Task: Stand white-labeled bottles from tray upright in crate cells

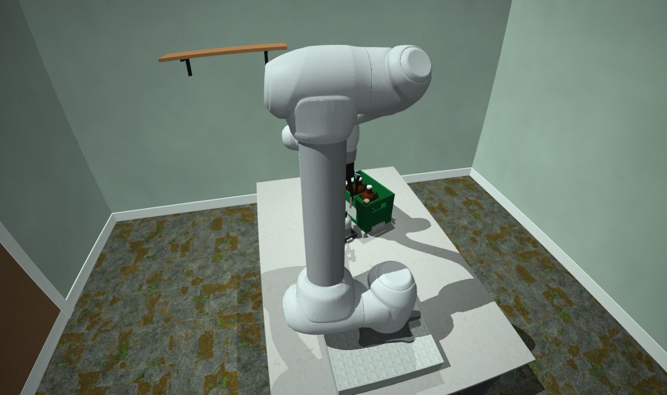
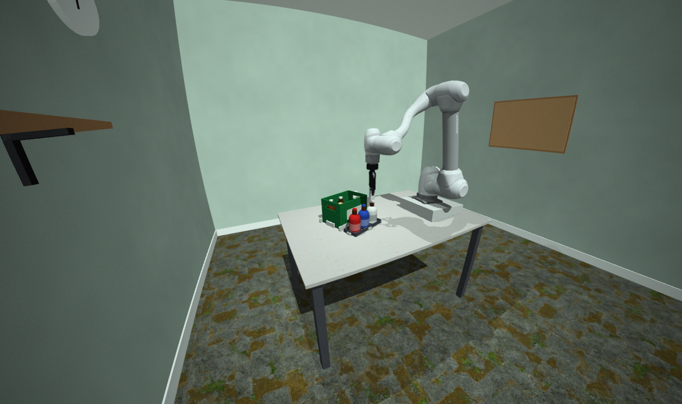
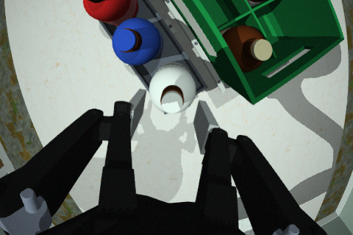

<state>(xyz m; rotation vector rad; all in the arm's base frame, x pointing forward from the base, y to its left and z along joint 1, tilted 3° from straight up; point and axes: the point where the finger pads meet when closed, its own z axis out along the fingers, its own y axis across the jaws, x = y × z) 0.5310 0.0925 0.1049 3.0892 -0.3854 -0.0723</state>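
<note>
Now: the white-labeled bottle 13 cm below my hand. The rest, counted from my hand: blue bottle: 13 cm below, 8 cm ahead, 5 cm to the left; red bottle: 15 cm ahead, 13 cm below, 9 cm to the left; dark tray: 20 cm below, 8 cm ahead, 5 cm to the left.
</note>
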